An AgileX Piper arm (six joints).
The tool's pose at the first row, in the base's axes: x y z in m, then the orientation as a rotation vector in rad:
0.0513 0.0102 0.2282 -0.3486 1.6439 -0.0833
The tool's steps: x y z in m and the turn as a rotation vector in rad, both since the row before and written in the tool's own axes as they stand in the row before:
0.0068 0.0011 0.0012 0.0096 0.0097 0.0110
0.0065 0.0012 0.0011 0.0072 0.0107 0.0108
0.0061 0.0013 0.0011 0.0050 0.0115 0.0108
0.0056 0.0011 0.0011 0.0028 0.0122 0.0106
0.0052 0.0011 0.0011 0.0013 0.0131 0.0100
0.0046 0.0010 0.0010 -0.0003 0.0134 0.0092
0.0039 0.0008 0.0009 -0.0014 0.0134 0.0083
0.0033 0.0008 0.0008 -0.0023 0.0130 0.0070
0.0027 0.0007 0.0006 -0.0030 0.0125 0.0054
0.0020 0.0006 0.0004 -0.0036 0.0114 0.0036
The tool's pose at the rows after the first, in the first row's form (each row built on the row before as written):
0.0519 0.0096 0.2213 -0.3323 1.6544 -0.0847
0.0523 0.0092 0.2146 -0.3179 1.6660 -0.0844
0.0526 0.0090 0.2083 -0.3051 1.6785 -0.0824
0.0530 0.0088 0.2025 -0.2941 1.6918 -0.0789
0.0533 0.0087 0.1971 -0.2847 1.7060 -0.0747
0.0535 0.0087 0.1923 -0.2771 1.7205 -0.0697
0.0537 0.0087 0.1882 -0.2711 1.7350 -0.0644
0.0538 0.0088 0.1847 -0.2668 1.7490 -0.0592
0.0538 0.0090 0.1819 -0.2644 1.7623 -0.0544
0.0537 0.0092 0.1798 -0.2640 1.7743 -0.0502

